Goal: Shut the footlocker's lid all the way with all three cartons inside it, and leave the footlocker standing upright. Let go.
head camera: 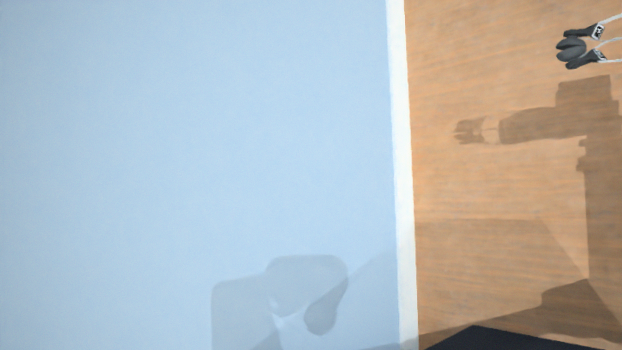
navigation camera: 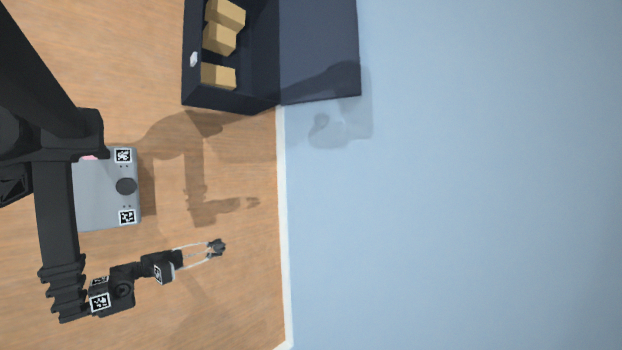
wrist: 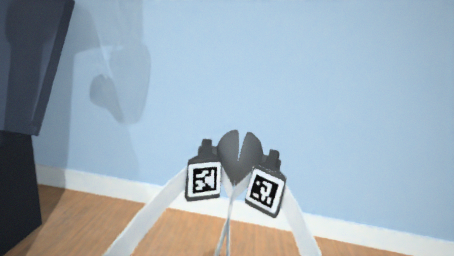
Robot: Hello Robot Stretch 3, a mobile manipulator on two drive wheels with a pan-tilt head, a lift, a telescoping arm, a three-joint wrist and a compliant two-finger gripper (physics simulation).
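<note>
The dark navy footlocker stands upright on the floor against the wall. Its lid is wide open, tipped back toward the wall. Three tan cartons are inside, two close together and one apart near the near end wall. The footlocker's far end is cut off in the navigation view. My gripper is shut with its pads together and holds nothing. It is beyond the footlocker's near end, apart from it, pointing toward the wall.
The blue wall and its white skirting board run past the gripper's front. My grey base is between the arm and the footlocker's side of the view. Shadows fall on the wall and floor.
</note>
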